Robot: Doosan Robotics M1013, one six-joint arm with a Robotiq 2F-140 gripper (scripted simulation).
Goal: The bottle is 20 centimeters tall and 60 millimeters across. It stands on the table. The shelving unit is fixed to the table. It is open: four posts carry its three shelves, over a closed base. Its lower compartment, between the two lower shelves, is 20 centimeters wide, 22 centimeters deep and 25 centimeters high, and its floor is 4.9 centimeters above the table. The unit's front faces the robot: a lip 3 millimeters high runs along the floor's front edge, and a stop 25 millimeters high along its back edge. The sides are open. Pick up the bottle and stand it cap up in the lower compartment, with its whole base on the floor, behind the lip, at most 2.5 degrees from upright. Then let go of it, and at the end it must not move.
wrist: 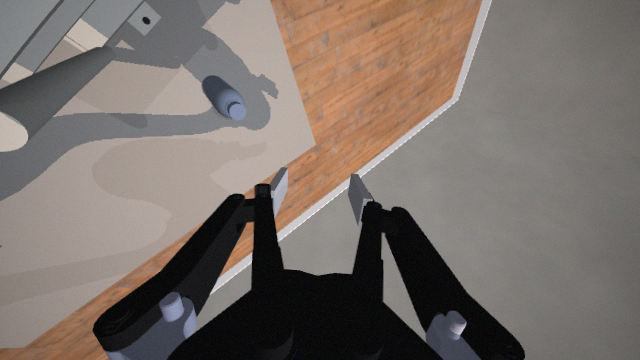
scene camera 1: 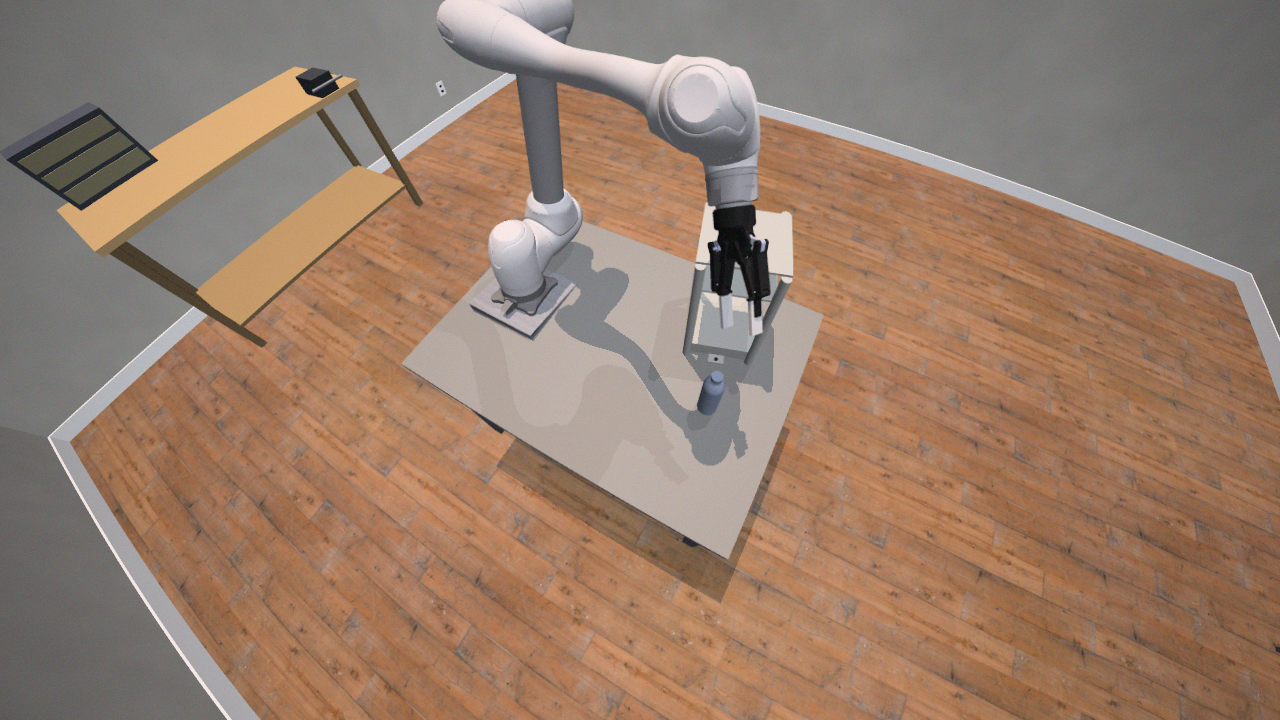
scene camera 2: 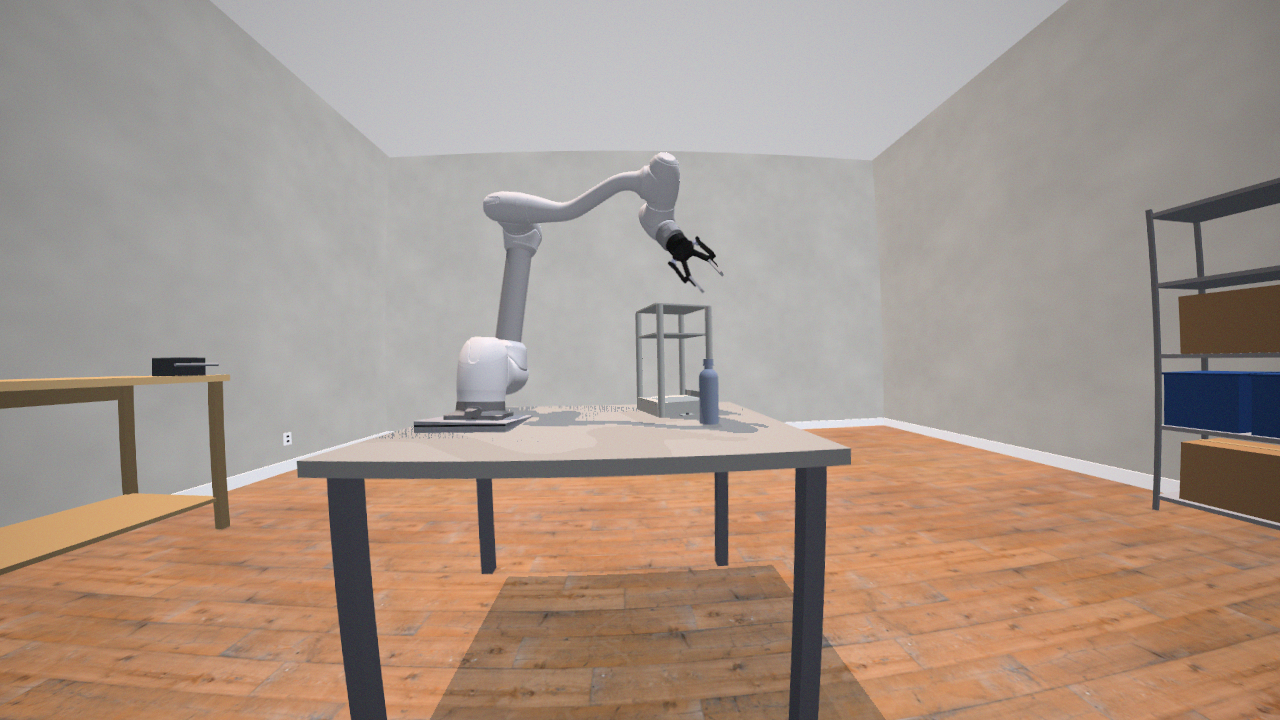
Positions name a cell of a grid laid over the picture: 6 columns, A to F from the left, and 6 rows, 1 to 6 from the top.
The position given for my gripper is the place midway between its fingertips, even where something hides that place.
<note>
I see my gripper (scene camera 1: D3), a blue-grey bottle (scene camera 2: D4) and a shelving unit (scene camera 1: D3).
The blue-grey bottle also shows in the wrist view (wrist: C2) and in scene camera 1 (scene camera 1: D4). My gripper also shows in the wrist view (wrist: C4) and in scene camera 2 (scene camera 2: D3). The shelving unit also shows in scene camera 2 (scene camera 2: D4).
</note>
